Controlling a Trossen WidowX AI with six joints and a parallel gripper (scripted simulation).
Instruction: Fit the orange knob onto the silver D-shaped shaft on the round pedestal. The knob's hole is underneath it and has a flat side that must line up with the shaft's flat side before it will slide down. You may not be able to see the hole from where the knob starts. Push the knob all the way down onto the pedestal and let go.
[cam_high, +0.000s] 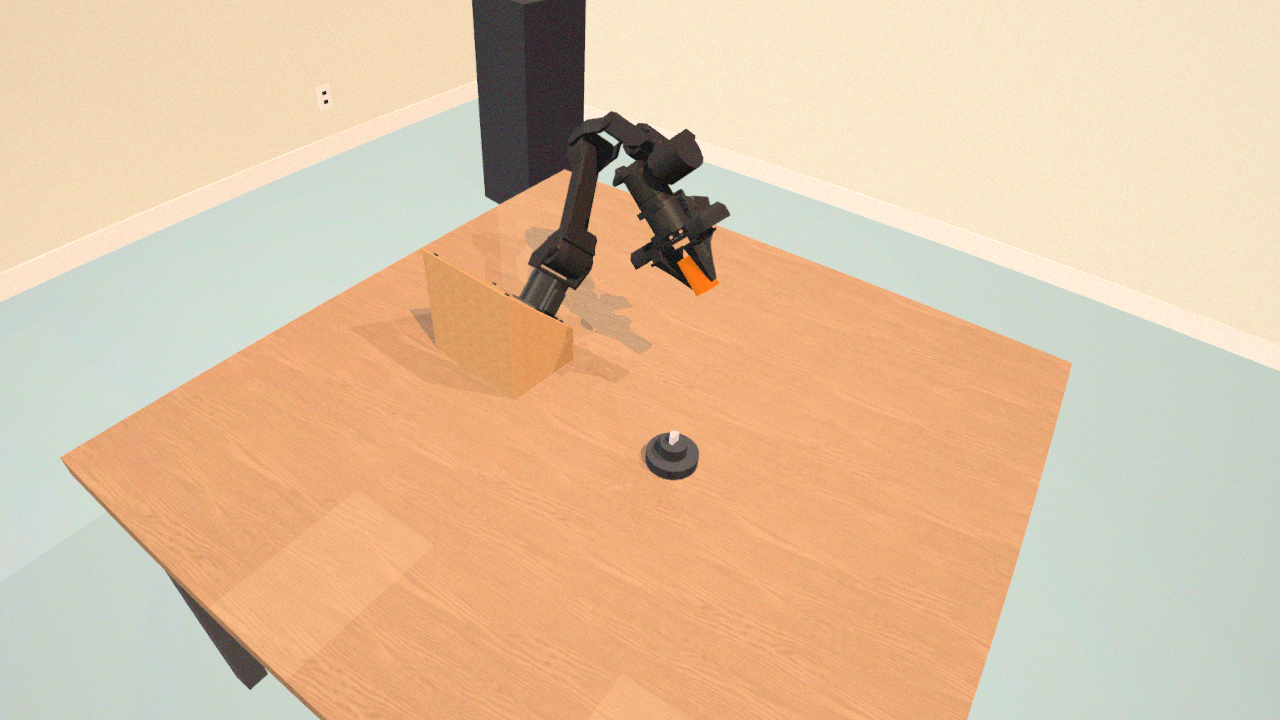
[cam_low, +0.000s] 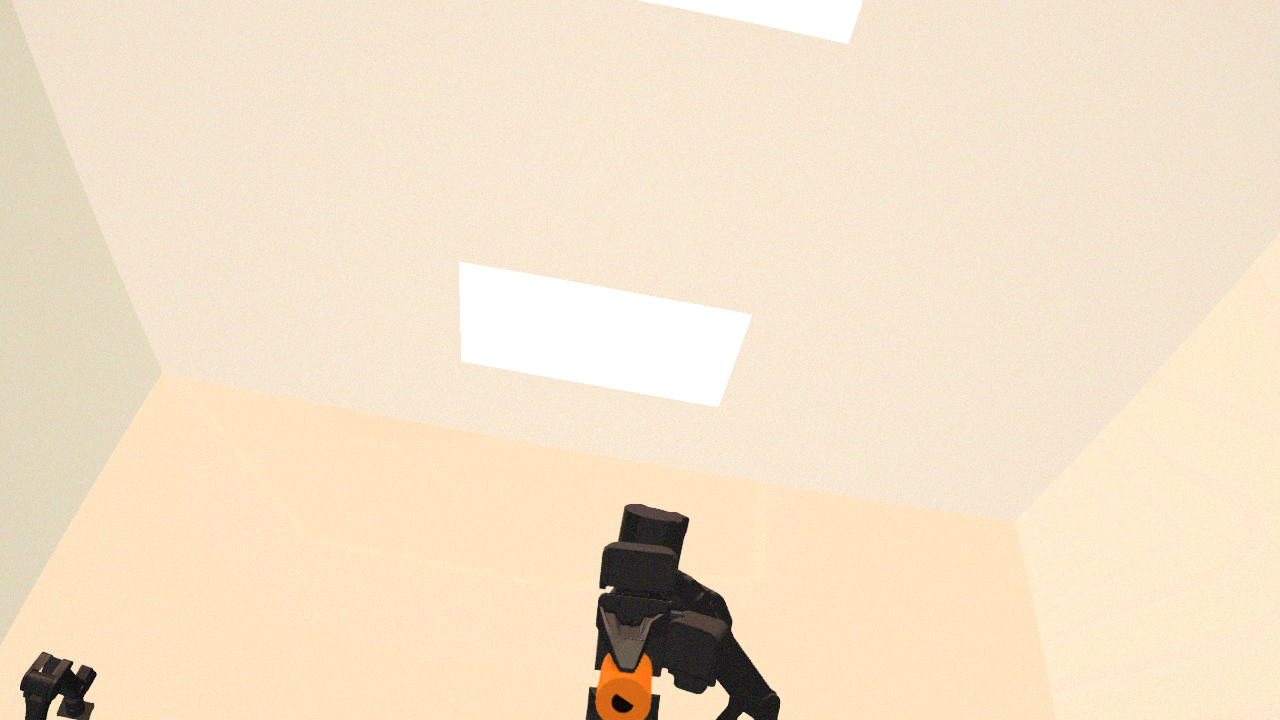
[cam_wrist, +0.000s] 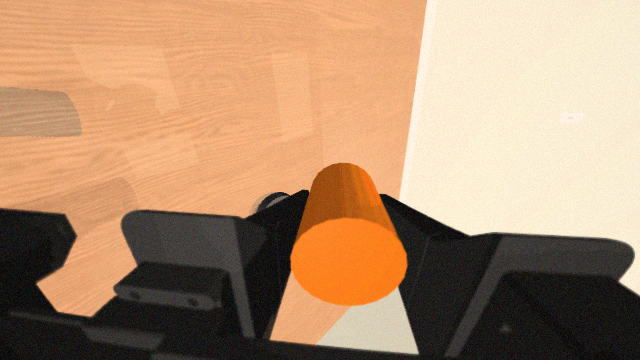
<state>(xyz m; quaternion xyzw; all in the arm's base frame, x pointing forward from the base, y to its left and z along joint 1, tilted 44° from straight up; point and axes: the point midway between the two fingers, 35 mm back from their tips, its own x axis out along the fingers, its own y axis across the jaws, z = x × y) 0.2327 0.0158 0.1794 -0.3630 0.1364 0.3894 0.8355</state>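
Now: the orange knob 30 mm behind my gripper tip and 20 mm above it. Also, from my gripper tip: round dark pedestal: 80 mm ahead, 140 mm to the right, 200 mm below.
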